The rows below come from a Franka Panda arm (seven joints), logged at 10 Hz.
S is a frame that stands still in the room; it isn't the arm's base.
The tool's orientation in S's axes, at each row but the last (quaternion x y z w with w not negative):
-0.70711 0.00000 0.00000 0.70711
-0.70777 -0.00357 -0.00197 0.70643
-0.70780 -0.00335 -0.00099 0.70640
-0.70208 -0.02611 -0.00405 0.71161
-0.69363 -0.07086 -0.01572 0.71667
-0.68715 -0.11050 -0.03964 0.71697
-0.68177 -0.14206 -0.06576 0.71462
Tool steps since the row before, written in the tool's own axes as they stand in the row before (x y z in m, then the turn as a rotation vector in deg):
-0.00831 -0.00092 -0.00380 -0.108 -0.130 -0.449
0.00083 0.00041 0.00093 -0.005 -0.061 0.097
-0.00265 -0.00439 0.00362 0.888 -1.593 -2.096
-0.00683 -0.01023 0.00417 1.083 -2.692 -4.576
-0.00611 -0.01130 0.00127 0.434 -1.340 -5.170
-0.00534 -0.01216 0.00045 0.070 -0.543 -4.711
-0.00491 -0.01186 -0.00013 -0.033 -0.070 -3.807
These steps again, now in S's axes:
-0.00831 -0.00380 0.00092 -0.108 -0.449 0.130
0.00083 0.00093 -0.00041 -0.006 0.097 0.061
-0.00269 0.00362 0.00437 0.885 -2.090 1.603
-0.00739 0.00381 0.00998 1.111 -4.578 2.677
-0.00751 0.00038 0.01049 0.680 -5.169 1.239
-0.00778 -0.00070 0.01075 0.445 -4.705 0.398
-0.00807 -0.00135 0.00989 0.380 -3.788 -0.057

